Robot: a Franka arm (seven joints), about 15 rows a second.
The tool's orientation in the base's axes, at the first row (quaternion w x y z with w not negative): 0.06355, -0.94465, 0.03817, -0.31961
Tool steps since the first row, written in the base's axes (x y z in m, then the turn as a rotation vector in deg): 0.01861, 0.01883, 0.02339, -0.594, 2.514, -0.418; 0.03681, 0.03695, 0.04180, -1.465, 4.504, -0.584; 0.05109, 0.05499, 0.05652, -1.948, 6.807, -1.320; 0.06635, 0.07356, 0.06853, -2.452, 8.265, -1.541; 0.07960, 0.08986, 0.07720, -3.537, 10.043, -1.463
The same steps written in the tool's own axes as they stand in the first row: 0.02664, -0.02259, -0.00529, -1.005, -2.407, 0.208; 0.05005, -0.04374, -0.00698, -2.019, -4.324, -0.001; 0.06816, -0.06416, -0.00816, -3.102, -6.480, 0.505; 0.08536, -0.08474, -0.00655, -3.799, -7.874, 0.512; 0.09922, -0.10253, -0.00376, -4.813, -9.610, -0.040
